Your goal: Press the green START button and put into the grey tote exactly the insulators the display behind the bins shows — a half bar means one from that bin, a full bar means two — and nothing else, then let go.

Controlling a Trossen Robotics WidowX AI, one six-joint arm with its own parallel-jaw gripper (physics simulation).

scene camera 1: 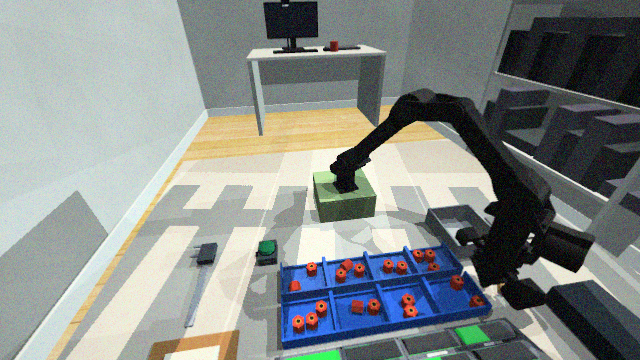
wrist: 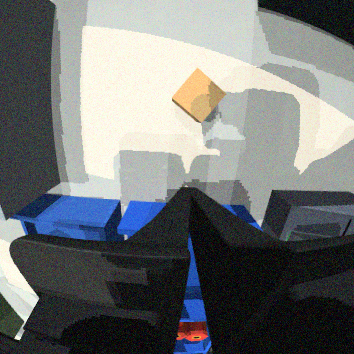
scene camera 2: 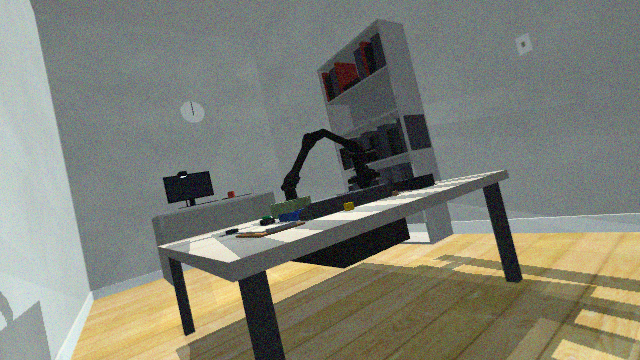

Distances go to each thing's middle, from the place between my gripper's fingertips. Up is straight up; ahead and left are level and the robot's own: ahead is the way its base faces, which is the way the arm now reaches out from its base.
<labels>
I see the display strip (scene camera 2: 322,208) 70 mm ahead of my hand, 250 mm to the right of it and 10 mm above it.
</labels>
